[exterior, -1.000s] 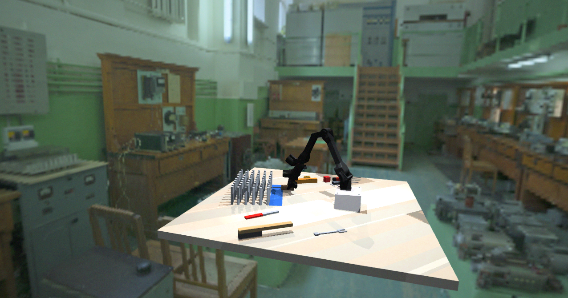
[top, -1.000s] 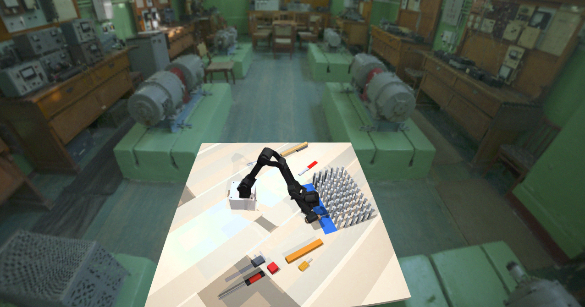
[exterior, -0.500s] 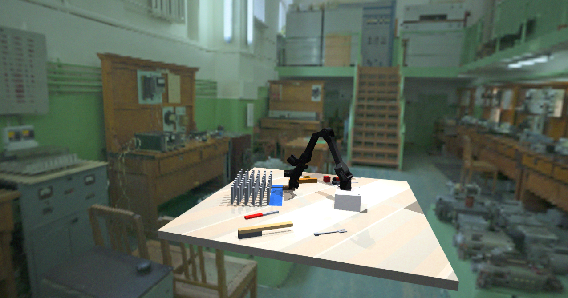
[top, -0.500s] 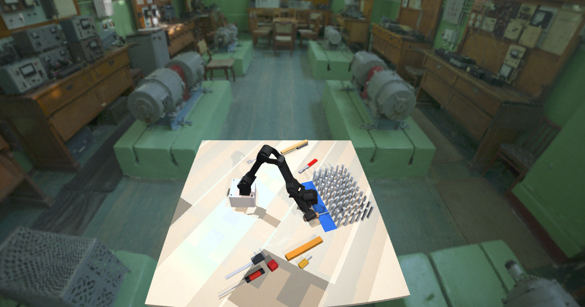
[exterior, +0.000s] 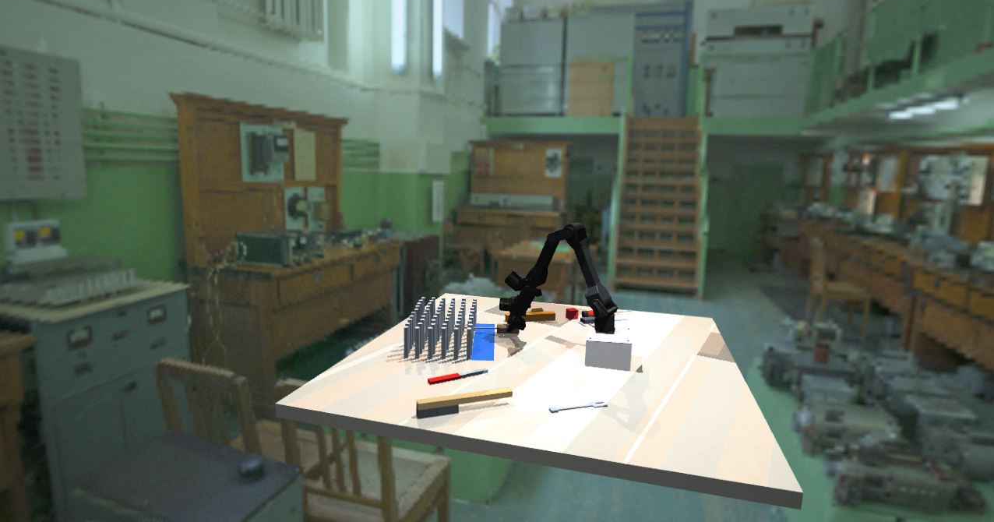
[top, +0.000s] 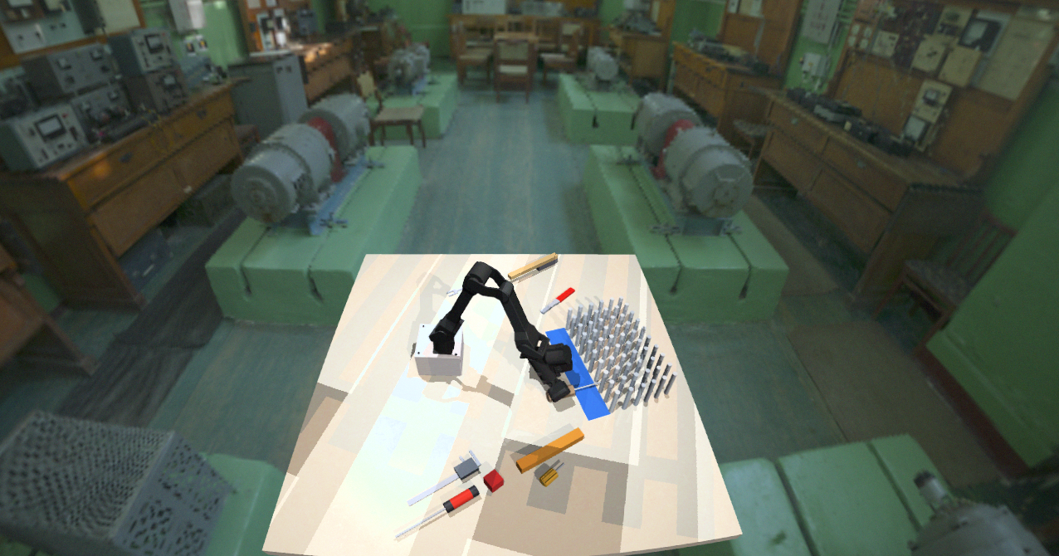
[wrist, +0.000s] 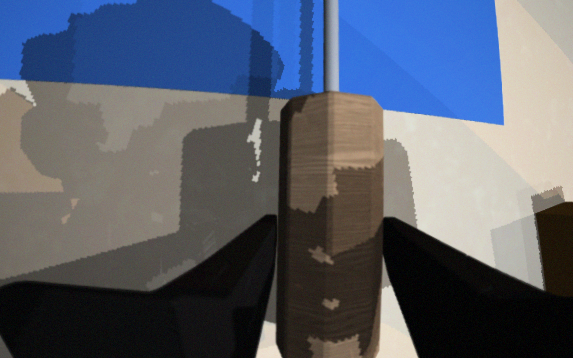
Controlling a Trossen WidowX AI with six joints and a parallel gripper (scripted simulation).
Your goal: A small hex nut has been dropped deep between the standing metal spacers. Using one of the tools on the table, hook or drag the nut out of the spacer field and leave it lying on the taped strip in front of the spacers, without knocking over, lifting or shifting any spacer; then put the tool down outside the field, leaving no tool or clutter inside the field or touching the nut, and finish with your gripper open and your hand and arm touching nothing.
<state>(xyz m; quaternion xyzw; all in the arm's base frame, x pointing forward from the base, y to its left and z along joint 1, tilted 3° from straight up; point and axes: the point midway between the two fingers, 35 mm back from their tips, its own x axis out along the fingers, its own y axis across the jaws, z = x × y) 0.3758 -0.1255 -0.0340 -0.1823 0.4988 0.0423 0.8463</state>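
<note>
Right now my gripper tip is 6 cm short of the blue taped strip, 11 cm to the right of it and 2 cm above it. The rest, counted from my gripper tip: yellow-handled scraper: 5 cm behind, 28 cm to the right; red block: 21 cm behind, 30 cm to the right; orange bar: 5 cm behind, 20 cm to the right.
</note>
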